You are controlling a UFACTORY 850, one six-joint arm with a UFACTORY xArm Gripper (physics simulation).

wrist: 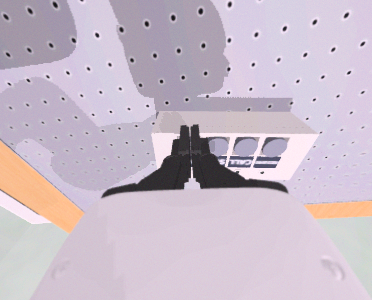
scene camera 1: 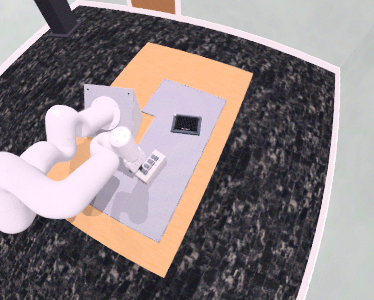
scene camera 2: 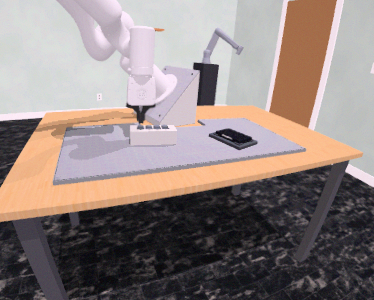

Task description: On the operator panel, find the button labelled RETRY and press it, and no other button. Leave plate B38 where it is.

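Note:
The white operator panel (scene camera 1: 157, 168) (scene camera 2: 153, 137) (wrist: 298, 150) stands on the grey mat with a row of round grey buttons. In the wrist view, a button (wrist: 246, 145) has a label that reads CALL upside down, and the end button (wrist: 274, 146) has one that looks like RESUME. The label of the button under the fingers is hidden, and RETRY cannot be read. My gripper (scene camera 2: 141, 123) (wrist: 190, 138) is shut and empty. Its tips are at the leftmost button in scene camera 2, touching or very slightly above it. A dark plate (scene camera 1: 186, 123) (scene camera 2: 233, 135), presumably B38, lies in a dark tray.
The grey perforated mat (scene camera 1: 172, 200) (scene camera 2: 100, 162) (wrist: 310, 65) lies on the wooden table (scene camera 1: 230, 80) (scene camera 2: 280, 172). A grey slanted board (scene camera 1: 122, 100) (scene camera 2: 175, 92) stands behind the panel, near my arm. A black pedestal (scene camera 2: 206, 82) with a small grey arm stands beyond the table.

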